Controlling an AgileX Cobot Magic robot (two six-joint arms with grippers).
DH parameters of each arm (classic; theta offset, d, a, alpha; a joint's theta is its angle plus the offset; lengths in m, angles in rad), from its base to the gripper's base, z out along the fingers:
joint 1: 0 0.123 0 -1.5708
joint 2: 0.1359 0 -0.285 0
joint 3: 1.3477 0 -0.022 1.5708
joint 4: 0 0.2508 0 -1.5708
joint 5: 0 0 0.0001 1.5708
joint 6: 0 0.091 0 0
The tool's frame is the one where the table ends.
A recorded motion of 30 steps. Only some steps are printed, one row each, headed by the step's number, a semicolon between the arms.
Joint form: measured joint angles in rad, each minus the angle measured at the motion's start. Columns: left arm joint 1, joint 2, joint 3, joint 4, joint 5, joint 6; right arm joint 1, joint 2, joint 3, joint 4, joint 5, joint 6.
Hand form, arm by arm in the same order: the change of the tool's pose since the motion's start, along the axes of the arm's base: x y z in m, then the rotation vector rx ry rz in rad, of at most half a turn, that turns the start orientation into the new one. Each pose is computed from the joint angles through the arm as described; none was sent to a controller.
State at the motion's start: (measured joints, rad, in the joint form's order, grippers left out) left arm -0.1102 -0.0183 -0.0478 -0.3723 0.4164 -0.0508; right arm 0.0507 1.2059 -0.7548 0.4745 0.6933 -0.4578
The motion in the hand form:
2: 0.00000 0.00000 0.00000 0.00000 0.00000 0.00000; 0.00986 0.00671 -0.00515 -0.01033 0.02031 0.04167
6: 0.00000 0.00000 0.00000 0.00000 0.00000 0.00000; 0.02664 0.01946 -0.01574 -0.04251 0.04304 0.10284
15: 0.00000 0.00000 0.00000 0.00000 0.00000 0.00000; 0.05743 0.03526 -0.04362 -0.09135 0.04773 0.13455
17: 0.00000 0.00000 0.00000 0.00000 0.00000 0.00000; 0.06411 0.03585 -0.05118 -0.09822 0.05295 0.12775
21: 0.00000 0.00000 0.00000 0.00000 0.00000 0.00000; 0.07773 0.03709 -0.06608 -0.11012 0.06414 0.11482
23: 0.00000 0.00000 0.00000 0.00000 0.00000 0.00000; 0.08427 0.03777 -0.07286 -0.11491 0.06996 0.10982
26: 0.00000 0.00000 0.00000 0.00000 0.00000 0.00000; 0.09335 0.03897 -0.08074 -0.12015 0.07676 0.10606
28: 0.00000 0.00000 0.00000 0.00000 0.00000 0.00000; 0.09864 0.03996 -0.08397 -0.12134 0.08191 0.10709
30: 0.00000 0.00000 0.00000 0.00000 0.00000 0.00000; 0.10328 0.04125 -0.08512 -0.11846 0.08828 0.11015
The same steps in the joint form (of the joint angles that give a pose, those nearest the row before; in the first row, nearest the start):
2: 0.0000 0.0000 0.0000 0.0000 0.0000 0.0000; 0.0262 0.0538 -0.0247 0.0023 -0.0022 -0.0213
6: 0.0000 0.0000 0.0000 0.0000 0.0000 0.0000; 0.0783 0.1447 -0.0649 -0.0184 -0.0263 -0.0342
15: 0.0000 0.0000 0.0000 0.0000 0.0000 0.0000; 0.1352 0.3066 -0.1116 -0.0405 -0.1396 -0.0437
17: 0.0000 0.0000 0.0000 0.0000 0.0000 0.0000; 0.1357 0.3427 -0.1199 -0.0410 -0.1638 -0.0447
21: 0.0000 0.0000 0.0000 0.0000 0.0000 0.0000; 0.1361 0.4162 -0.1427 -0.0411 -0.2062 -0.0460
23: 0.0000 0.0000 0.0000 0.0000 0.0000 0.0000; 0.1361 0.4511 -0.1567 -0.0410 -0.2223 -0.0463
26: 0.0000 0.0000 0.0000 0.0000 0.0000 0.0000; 0.1361 0.4964 -0.1812 -0.0414 -0.2371 -0.0471
28: 0.0000 0.0000 0.0000 0.0000 0.0000 0.0000; 0.1361 0.5204 -0.1999 -0.0415 -0.2371 -0.0479
30: 0.0000 0.0000 0.0000 0.0000 0.0000 0.0000; 0.1361 0.5386 -0.2207 -0.0396 -0.2272 -0.0486

